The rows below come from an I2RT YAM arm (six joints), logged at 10 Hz.
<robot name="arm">
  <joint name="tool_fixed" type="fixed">
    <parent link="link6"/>
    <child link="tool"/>
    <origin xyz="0 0 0" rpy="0 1.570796 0"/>
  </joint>
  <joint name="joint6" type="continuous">
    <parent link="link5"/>
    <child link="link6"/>
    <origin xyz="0.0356 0 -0.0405" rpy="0 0 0"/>
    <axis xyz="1 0 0"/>
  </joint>
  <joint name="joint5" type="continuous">
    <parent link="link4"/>
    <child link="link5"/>
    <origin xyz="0.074 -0.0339 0.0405" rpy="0 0 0"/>
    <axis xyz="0 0 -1"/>
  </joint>
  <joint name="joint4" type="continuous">
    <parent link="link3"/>
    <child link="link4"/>
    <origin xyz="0.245 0.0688 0.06" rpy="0 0 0"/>
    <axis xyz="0 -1 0"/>
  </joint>
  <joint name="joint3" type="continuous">
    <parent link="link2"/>
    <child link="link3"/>
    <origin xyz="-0.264 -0.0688 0" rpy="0 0 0"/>
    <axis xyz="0 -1 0"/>
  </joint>
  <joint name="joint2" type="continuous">
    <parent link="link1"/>
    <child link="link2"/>
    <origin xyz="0.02 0.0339 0.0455" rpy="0 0 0"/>
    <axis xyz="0 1 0"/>
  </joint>
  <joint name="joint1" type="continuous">
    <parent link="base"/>
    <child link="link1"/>
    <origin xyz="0 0 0.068" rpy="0 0 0"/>
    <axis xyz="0 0 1"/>
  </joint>
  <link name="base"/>
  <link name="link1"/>
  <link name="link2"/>
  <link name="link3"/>
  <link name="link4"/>
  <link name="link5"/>
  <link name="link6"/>
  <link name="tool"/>
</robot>
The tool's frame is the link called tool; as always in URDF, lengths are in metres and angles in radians. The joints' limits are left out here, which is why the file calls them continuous.
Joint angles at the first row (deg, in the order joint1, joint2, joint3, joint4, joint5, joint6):
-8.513, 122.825, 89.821, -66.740, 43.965, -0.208
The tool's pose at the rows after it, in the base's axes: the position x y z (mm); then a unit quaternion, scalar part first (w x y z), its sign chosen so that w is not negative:
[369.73 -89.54 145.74 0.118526 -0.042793 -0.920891 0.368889]
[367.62 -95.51 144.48 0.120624 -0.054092 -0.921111 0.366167]
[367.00 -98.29 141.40 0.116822 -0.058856 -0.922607 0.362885]
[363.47 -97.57 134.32 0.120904 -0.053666 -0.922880 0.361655]
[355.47 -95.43 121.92 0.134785 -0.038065 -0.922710 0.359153]
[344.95 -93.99 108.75 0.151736 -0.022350 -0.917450 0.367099]
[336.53 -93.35 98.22 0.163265 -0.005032 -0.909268 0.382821]
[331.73 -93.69 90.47 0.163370 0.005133 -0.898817 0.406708]
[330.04 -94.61 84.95 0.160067 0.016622 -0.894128 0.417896]
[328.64 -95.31 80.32 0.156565 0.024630 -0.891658 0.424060]
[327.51 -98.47 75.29 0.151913 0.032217 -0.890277 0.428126]
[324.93 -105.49 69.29 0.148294 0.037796 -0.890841 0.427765]
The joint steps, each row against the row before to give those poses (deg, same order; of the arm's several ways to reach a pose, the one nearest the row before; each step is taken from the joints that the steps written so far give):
-1.333, -0.001, -2.143, 1.224, 0.634, 0.066
-0.962, 0.002, -0.283, 0.219, -0.262, 0.437
-0.458, 0.000, -0.655, 1.376, -0.416, -0.217
-0.001, -0.001, -1.771, 1.464, -0.043, -0.526
0.087, 0.000, -3.235, 1.990, 0.044, -1.334
0.000, 0.000, -3.739, 2.143, 1.420, -1.093
0.001, 0.001, -3.188, 2.554, 2.361, -1.550
-0.001, -0.001, -2.471, 3.281, 3.104, -1.226
-0.109, 0.000, -1.618, 3.299, 1.508, -2.206
-0.110, 0.001, -1.333, 2.822, 0.808, -1.794
-0.525, 0.020, -1.378, 3.628, 0.547, -2.579
-1.245, 0.000, -1.683, 4.458, 0.022, -3.366

